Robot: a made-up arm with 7 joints. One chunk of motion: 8 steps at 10 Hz.
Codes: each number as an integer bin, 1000 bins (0 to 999) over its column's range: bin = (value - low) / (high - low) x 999, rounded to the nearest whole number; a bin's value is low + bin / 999 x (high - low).
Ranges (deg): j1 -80.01..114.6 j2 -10..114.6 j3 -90.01..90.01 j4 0..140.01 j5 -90.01..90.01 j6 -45.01..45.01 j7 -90.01..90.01
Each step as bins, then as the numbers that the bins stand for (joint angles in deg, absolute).
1 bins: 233 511 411 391 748 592 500
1 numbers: -34.62 53.73 -15.95 54.80 44.78 8.34 0.09
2 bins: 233 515 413 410 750 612 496
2 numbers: -34.62 54.23 -15.59 57.46 45.14 10.14 -0.63
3 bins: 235 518 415 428 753 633 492
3 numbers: -34.23 54.61 -15.23 59.98 45.68 12.03 -1.35
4 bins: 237 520 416 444 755 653 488
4 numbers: -33.84 54.86 -15.05 62.23 46.04 13.83 -2.07
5 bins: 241 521 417 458 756 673 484
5 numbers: -33.06 54.98 -14.87 64.19 46.22 15.63 -2.79
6 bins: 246 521 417 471 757 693 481
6 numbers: -32.09 54.98 -14.87 66.01 46.40 17.44 -3.33
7 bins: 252 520 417 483 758 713 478
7 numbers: -30.92 54.86 -14.87 67.69 46.58 19.24 -3.87
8 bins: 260 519 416 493 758 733 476
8 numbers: -29.36 54.73 -15.05 69.09 46.58 21.04 -4.23
